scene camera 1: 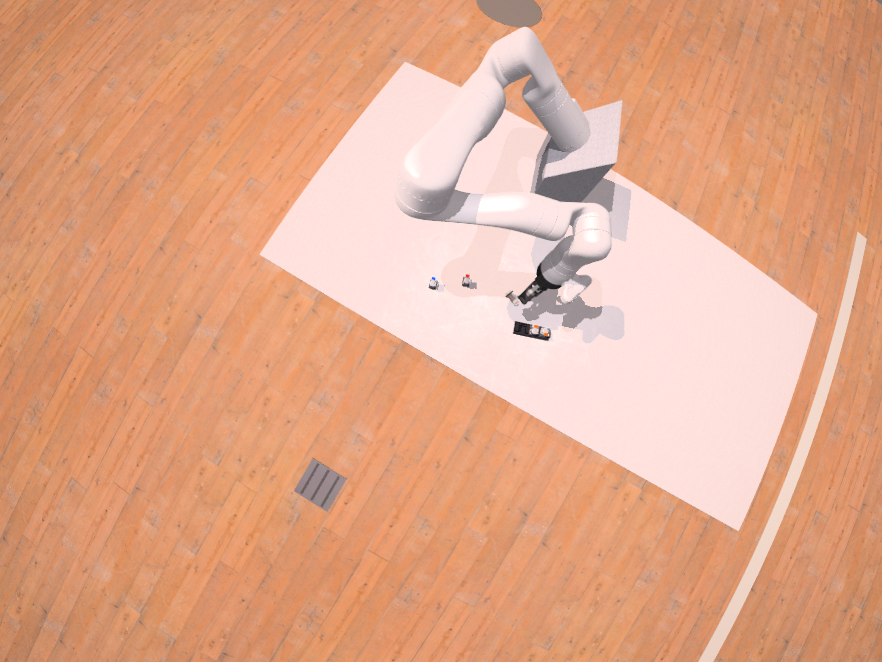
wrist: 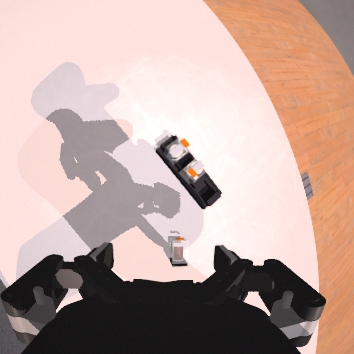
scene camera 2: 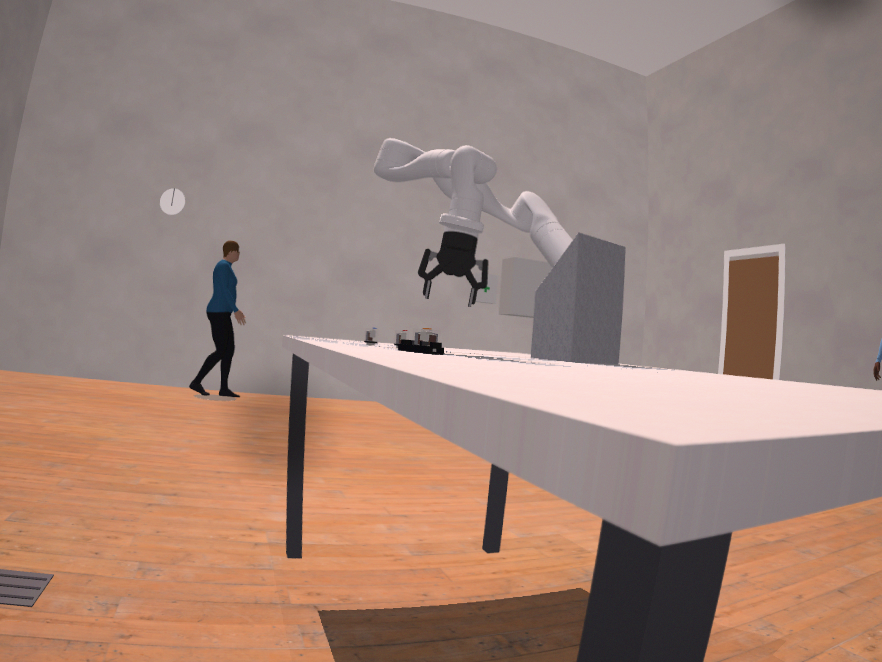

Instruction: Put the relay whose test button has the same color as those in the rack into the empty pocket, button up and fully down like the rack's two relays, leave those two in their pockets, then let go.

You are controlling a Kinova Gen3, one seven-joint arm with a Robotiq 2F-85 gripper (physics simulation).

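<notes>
The black rack stands on the table. It holds two upright relays with orange buttons, side by side. The empty pocket is at one end. A loose relay with an orange button is on the table beside the rack and seems to lie on its side, its button end towards the rack in the wrist view. My gripper is open and empty, high above the table. The loose relay shows between the fingers in the wrist view, well below them.
A relay with a blue button and one with a red button stand upright farther along the table. The arm's grey pedestal stands on the table.
</notes>
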